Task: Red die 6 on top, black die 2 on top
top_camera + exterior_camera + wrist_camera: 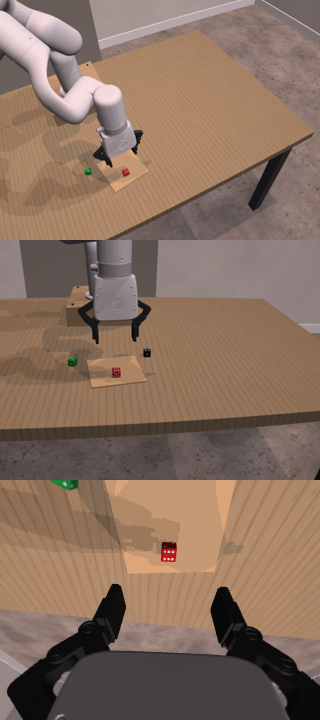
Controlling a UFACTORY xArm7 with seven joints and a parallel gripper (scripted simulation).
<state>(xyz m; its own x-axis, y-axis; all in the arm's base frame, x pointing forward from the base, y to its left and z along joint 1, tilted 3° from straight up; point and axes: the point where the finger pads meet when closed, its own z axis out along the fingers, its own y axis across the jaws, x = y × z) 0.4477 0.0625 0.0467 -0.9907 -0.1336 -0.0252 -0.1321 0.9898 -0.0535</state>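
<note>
My hand is 12 cm past the black die, 11 cm above it and 9 cm to the right of it. Also, from my hand: red die (10 cm below); tan mat (11 cm below, 3 cm behind); green die (12 cm to the right, 11 cm below, 7 cm behind).
</note>
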